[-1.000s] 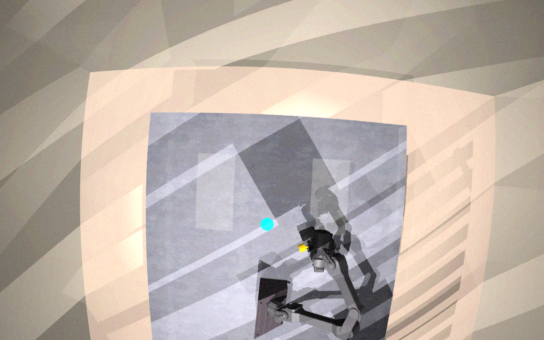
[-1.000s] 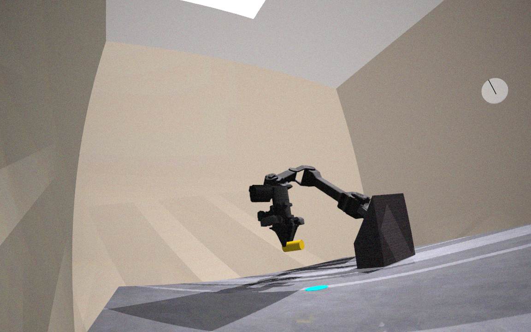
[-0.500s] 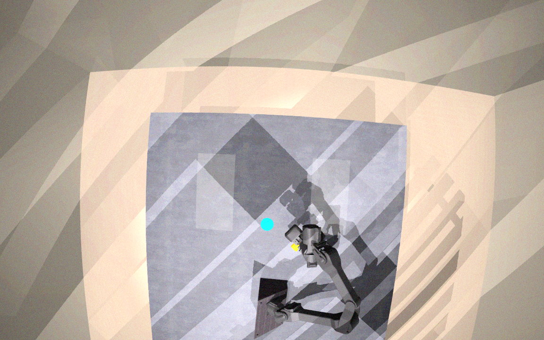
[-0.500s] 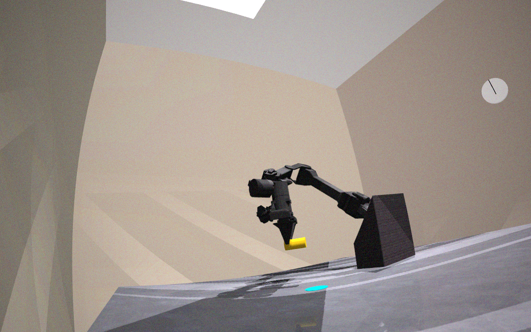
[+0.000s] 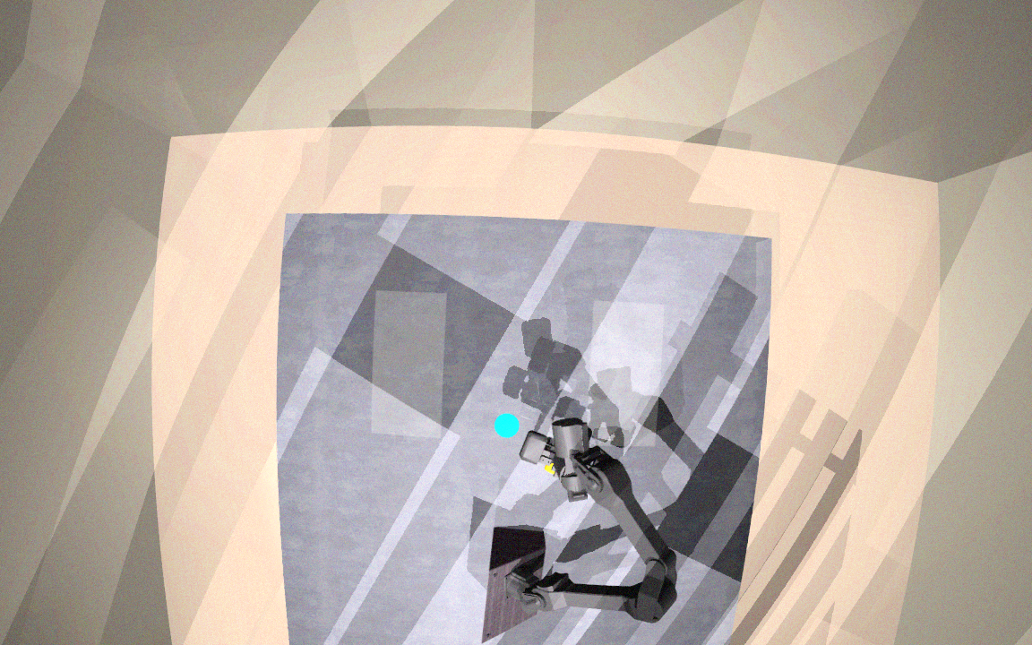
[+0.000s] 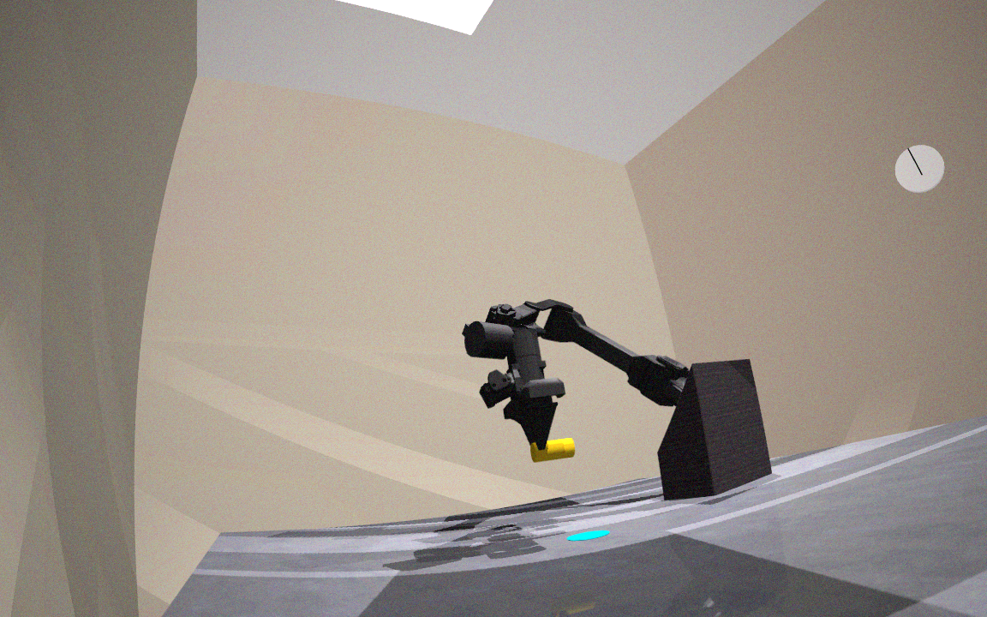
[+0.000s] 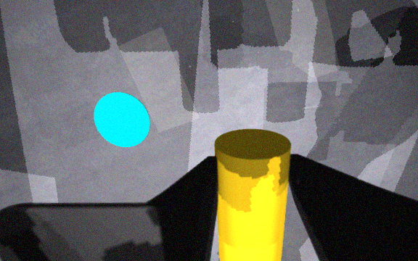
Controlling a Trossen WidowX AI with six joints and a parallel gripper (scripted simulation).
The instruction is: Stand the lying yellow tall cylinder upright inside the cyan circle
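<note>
The yellow tall cylinder lies 2 cm behind my gripper tip and 1 cm to the left of it. From my gripper tip the other things lie so: cyan circle 14 cm below, 12 cm to the left, 3 cm ahead.
</note>
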